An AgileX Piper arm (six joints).
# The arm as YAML. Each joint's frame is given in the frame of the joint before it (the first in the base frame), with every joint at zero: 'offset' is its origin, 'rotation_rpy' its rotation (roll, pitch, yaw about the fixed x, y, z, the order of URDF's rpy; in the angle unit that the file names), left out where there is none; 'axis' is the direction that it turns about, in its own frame. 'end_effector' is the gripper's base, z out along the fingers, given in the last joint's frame.
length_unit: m
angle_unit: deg
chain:
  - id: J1
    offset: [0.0, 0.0, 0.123]
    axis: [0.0, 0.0, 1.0]
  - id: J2
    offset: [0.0, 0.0, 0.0]
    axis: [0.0, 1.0, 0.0]
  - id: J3
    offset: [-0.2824, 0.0, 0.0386]
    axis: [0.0, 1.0, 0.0]
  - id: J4
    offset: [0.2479, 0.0, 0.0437]
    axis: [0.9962, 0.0, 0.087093]
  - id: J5
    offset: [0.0, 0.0, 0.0]
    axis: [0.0, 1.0, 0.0]
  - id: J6
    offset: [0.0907, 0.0, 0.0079]
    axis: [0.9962, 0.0, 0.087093]
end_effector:
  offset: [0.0, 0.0, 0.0]
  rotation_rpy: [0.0, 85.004, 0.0]
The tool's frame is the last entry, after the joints.
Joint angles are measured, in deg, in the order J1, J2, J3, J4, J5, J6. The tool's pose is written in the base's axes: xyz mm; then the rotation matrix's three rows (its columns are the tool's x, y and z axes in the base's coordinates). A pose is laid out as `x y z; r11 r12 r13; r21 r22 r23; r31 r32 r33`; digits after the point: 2 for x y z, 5 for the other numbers.
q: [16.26, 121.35, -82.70, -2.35, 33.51, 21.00]
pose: 419.25 120.13 139.51; -0.92478 0.03196 0.37916; 0.07001 0.99374 0.08701; -0.37400 0.10701 -0.92123
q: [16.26, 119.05, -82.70, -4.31, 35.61, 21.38]
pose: 415.94 117.16 155.73; -0.92112 0.02046 0.38873; 0.05074 0.99641 0.06780; -0.38595 0.08218 -0.91885
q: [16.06, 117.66, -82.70, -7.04, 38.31, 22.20]
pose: 412.61 111.58 164.76; -0.92524 0.01751 0.37898; 0.03121 0.99906 0.03004; -0.37810 0.03962 -0.92492
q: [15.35, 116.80, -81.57, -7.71, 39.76, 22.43]
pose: 407.93 103.87 165.25; -0.93418 0.03134 0.35544; 0.03680 0.99929 0.00859; -0.35491 0.02111 -0.93466
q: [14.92, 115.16, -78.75, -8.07, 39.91, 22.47]
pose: 398.17 97.60 164.46; -0.94121 0.03691 0.33581; 0.03785 0.99928 -0.00373; -0.33570 0.00920 -0.94192
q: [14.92, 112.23, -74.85, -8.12, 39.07, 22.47]
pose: 384.09 93.95 168.19; -0.94210 0.03472 0.33353; 0.03567 0.99936 -0.00326; -0.33343 0.00883 -0.94273
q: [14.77, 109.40, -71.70, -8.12, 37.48, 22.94]
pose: 373.52 90.38 174.33; -0.93474 0.04143 0.35290; 0.04585 0.99894 0.00416; -0.35235 0.02007 -0.93565
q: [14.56, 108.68, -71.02, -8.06, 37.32, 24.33]
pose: 371.09 88.39 176.20; -0.93210 0.06789 0.35579; 0.07439 0.99722 0.00459; -0.35449 0.03074 -0.93456
